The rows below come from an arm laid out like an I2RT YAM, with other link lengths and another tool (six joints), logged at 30 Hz.
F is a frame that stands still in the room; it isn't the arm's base.
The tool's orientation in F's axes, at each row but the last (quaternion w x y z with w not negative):
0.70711 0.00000 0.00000 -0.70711
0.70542 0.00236 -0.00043 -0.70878
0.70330 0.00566 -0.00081 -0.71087
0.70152 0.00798 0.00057 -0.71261
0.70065 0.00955 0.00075 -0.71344
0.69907 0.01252 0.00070 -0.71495
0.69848 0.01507 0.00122 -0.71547
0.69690 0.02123 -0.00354 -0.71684
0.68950 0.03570 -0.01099 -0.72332
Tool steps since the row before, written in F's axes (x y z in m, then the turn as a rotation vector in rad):
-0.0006 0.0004 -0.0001 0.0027 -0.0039 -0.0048
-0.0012 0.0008 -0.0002 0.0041 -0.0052 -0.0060
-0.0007 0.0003 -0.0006 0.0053 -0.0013 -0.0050
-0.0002 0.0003 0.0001 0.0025 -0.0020 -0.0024
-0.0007 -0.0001 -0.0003 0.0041 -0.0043 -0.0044
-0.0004 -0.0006 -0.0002 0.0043 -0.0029 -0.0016
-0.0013 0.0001 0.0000 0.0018 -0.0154 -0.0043
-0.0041 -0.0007 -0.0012 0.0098 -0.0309 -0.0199
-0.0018 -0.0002 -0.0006 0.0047 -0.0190 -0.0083
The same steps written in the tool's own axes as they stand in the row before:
-0.0004 -0.0006 -0.0001 0.0039 0.0027 -0.0048
-0.0008 -0.0012 -0.0002 0.0052 0.0041 -0.0060
-0.0003 -0.0007 -0.0006 0.0013 0.0053 -0.0050
-0.0003 -0.0002 0.0001 0.0020 0.0025 -0.0024
0.0001 -0.0007 -0.0003 0.0043 0.0041 -0.0044
0.0006 -0.0004 -0.0002 0.0028 0.0043 -0.0016
-0.0001 -0.0013 0.0000 0.0154 0.0021 -0.0040
0.0008 -0.0041 -0.0010 0.0311 0.0100 -0.0195
0.0003 -0.0018 -0.0005 0.0191 0.0051 -0.0080

